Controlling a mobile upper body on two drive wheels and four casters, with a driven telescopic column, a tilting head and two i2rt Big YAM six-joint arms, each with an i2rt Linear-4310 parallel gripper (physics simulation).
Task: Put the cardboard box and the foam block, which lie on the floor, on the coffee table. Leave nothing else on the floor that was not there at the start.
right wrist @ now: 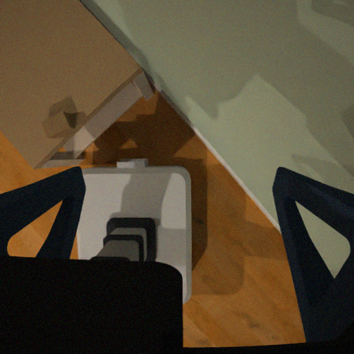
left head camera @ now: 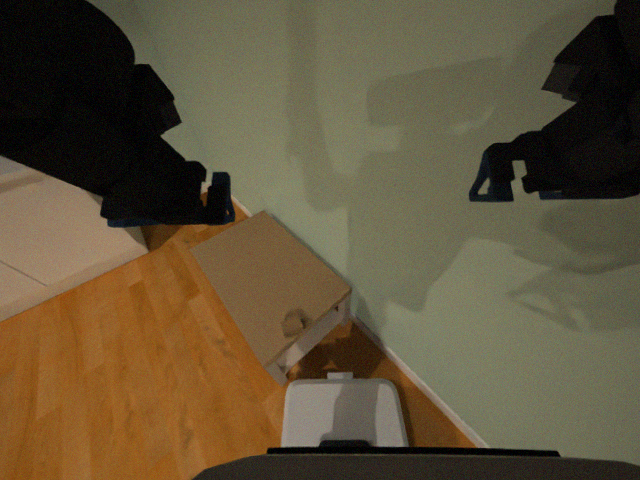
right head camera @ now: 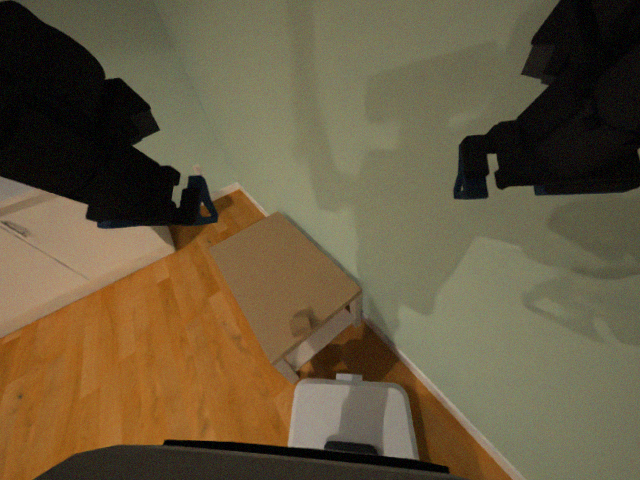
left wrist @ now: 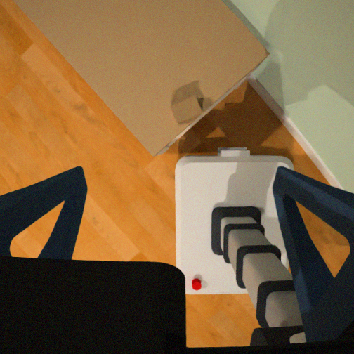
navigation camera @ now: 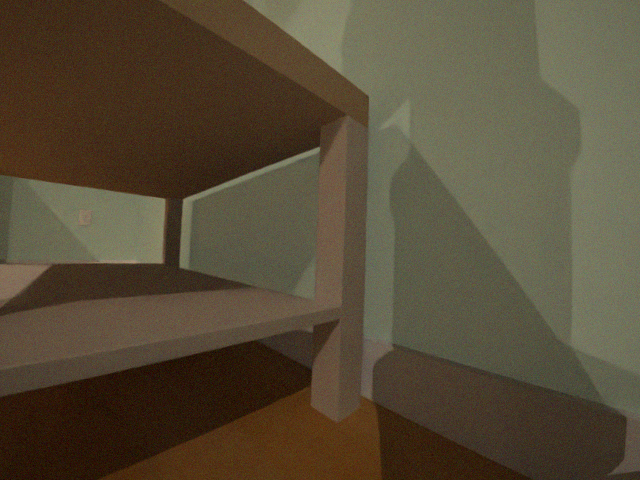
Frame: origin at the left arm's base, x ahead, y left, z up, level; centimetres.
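Where they show: left gripper, fingertip midpoint: [left head camera: 202, 218] [right head camera: 189, 219]; right gripper, fingertip midpoint: [left head camera: 504, 196] [right head camera: 493, 192].
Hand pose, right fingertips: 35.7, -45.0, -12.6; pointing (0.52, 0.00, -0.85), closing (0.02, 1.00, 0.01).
Note:
After its pixels a point has its place, as x, y, z.
The small tan cardboard box [left head camera: 295, 325] {48.1, -2.9, -90.4} [right head camera: 301, 324] {48.2, -2.2, -90.3} [left wrist: 188, 109] [right wrist: 56, 125] stands on the coffee table [left head camera: 258, 258] {91.2, 23.5, -95.3} [right head camera: 279, 258] {90.7, 18.0, -95.4} [left wrist: 125, 45] [right wrist: 50, 45] [navigation camera: 155, 103] {65.7, -2.2, -100.3}, close to the edge facing the robot's base. The foam block does not show in these views. My left gripper [left head camera: 173, 223] [right head camera: 157, 225] [left wrist: 179, 177] is open and empty, high up; in the left head view it shows left of the table. My right gripper [left head camera: 547, 197] [right head camera: 527, 195] [right wrist: 178, 177] is open and empty, high up in front of the green wall.
The robot's white base [left head camera: 310, 413] {19.0, -8.5, -114.4} [right head camera: 320, 413] {18.9, -9.8, -114.3} [left wrist: 200, 190] [right wrist: 170, 200] stands close to the table's near end. A pale cabinet [left head camera: 62, 232] {116.8, 161.9, -91.7} [right head camera: 103, 242] {113.9, 165.4, -98.8} stands at the left. The green wall [left head camera: 413, 206] {59.6, -44.1, -33.6} [right head camera: 413, 206] {60.2, -43.7, -34.5} [navigation camera: 491, 155] {60.6, -43.3, -106.7} runs along the table's right side.

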